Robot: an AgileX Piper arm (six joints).
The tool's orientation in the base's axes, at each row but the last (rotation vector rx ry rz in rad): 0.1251, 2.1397, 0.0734; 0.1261, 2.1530, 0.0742; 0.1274, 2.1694, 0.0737; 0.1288, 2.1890, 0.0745; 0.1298, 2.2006, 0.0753
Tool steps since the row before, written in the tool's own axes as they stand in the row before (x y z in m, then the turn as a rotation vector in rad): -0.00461, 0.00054, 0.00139, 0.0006, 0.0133, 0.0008; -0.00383, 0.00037, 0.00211, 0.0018, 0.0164, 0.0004; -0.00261, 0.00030, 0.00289, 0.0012, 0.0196, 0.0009; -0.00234, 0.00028, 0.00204, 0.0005, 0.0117, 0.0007; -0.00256, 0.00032, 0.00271, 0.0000, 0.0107, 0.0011
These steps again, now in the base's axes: 0.00368, -0.00001, 0.00315, 0.0012, 0.0133, 0.0004; 0.00388, -0.00008, 0.00204, 0.0004, 0.0165, 0.0000; 0.00387, 0.00000, 0.00053, 0.0013, 0.0196, 0.0005; 0.00303, 0.00001, 0.00073, 0.0010, 0.0117, 0.0004; 0.00371, 0.00003, 0.00048, 0.0016, 0.0106, 0.0004
